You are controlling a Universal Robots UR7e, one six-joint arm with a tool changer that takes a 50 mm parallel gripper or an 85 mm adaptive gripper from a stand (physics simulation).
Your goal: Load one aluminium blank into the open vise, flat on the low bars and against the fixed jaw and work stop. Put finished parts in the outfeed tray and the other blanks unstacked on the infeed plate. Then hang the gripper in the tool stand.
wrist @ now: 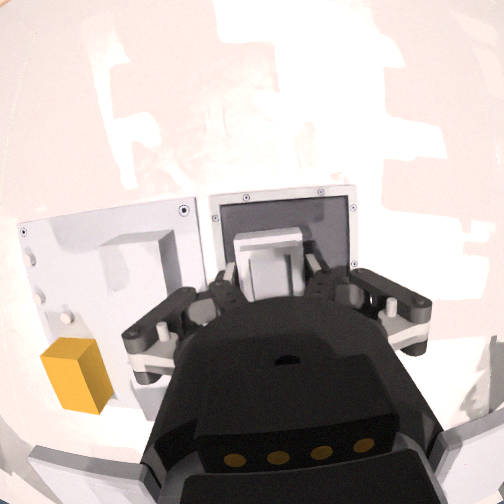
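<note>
My adaptive gripper point(270, 267) fills the lower middle of the wrist view. Its two fingers are closed on the sides of a pale machined part point(270, 262) with a stepped pocket. The part sits over the dark-floored outfeed tray point(285, 222) with a pale screwed rim. I cannot tell if the part touches the tray floor. Left of the tray lies the pale infeed plate point(110, 270) with a flat aluminium blank point(142, 260) on it.
An orange block point(76, 375) stands at the plate's lower left corner. Small pegs point(65, 316) line the plate's left edge. Pale grey bodies show at the lower left point(90, 475) and lower right point(475, 450) edges.
</note>
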